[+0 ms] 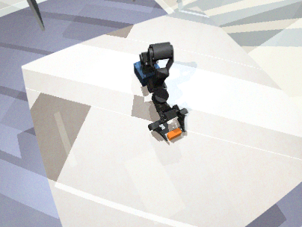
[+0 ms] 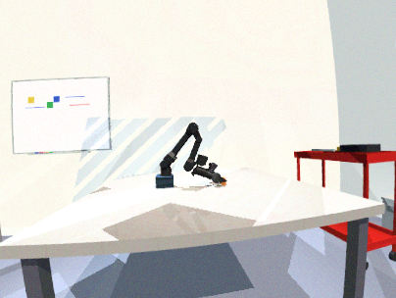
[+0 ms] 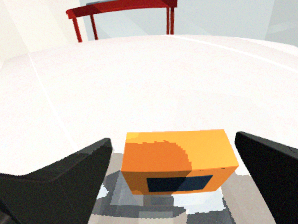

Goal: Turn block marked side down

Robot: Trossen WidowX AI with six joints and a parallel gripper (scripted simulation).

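Now: gripper tip 2 cm past the orange block and 1 cm above it.
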